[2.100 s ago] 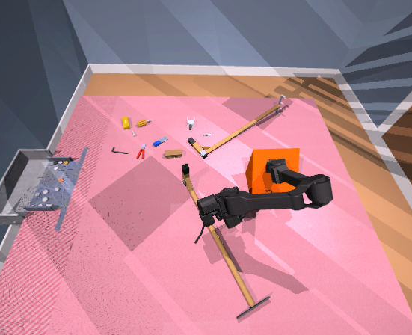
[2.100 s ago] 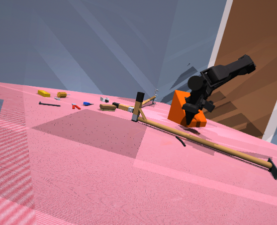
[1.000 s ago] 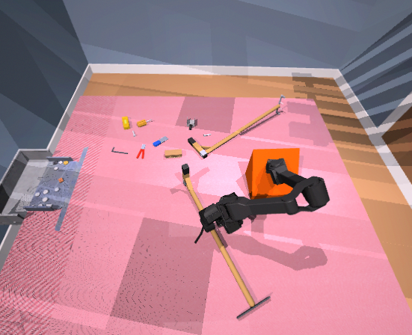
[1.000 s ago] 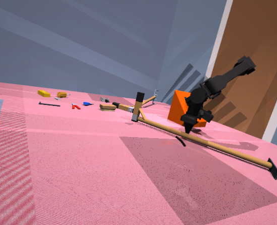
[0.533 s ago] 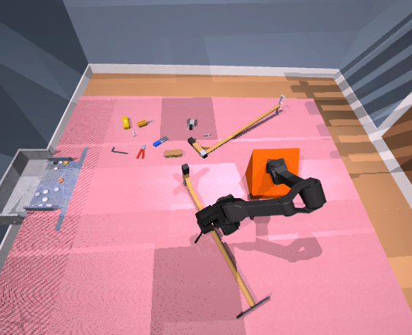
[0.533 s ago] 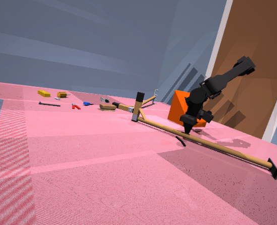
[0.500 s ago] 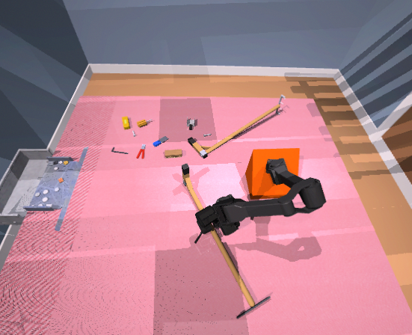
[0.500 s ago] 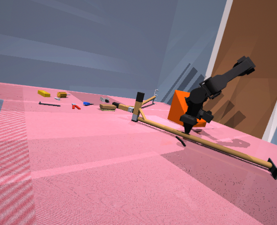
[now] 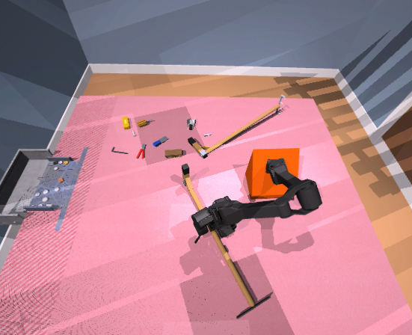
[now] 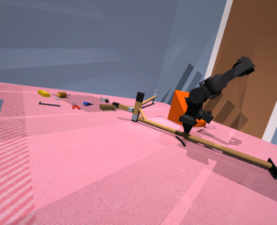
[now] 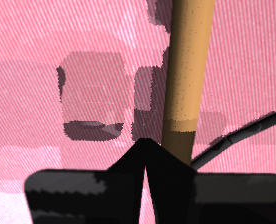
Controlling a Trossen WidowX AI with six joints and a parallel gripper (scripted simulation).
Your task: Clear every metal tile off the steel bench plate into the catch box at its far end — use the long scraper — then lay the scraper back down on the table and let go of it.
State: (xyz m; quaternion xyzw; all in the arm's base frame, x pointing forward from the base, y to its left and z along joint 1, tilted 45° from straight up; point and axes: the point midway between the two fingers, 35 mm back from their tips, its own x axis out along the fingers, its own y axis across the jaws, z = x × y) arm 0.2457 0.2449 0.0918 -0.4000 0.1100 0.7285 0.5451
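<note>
My gripper tip is 60 mm short of the black strip, 30 mm to the right of it and 10 mm above it. Also, from my gripper tip: wooden block (220 mm ahead, 380 mm to the right); long scraper (10 mm ahead, 40 mm to the left, 50 mm above); blue tool (300 mm ahead, 470 mm to the right).
</note>
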